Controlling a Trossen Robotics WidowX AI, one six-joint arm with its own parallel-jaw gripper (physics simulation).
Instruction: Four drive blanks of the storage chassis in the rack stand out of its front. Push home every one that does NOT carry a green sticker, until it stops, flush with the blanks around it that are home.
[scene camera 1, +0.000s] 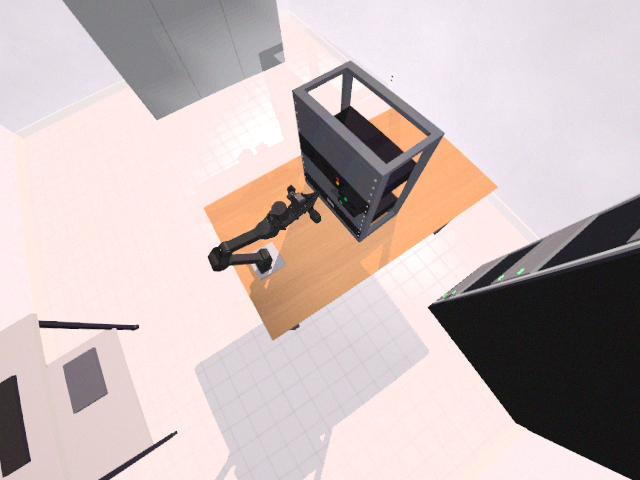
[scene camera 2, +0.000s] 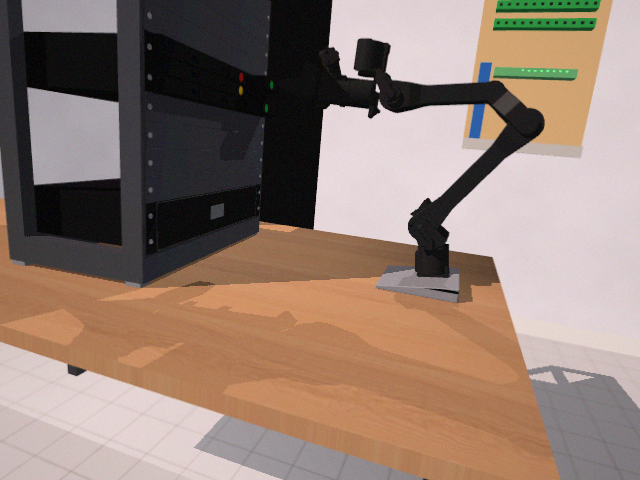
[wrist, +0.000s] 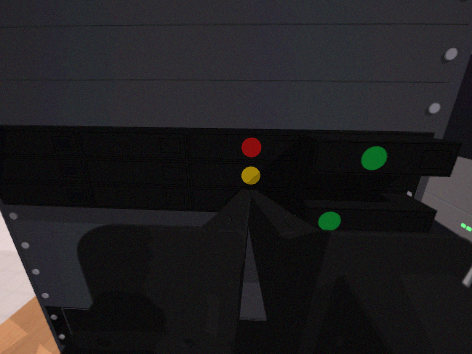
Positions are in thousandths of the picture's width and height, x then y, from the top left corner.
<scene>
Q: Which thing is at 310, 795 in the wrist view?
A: My gripper.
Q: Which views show my gripper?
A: Scene camera 1, scene camera 2 and the wrist view: all of them.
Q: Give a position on a rack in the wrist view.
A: At 253, 338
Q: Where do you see my gripper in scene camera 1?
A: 499, 399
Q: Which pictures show the rack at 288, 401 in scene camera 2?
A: Scene camera 1, scene camera 2 and the wrist view: all of them.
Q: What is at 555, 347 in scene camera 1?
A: A rack.
</scene>
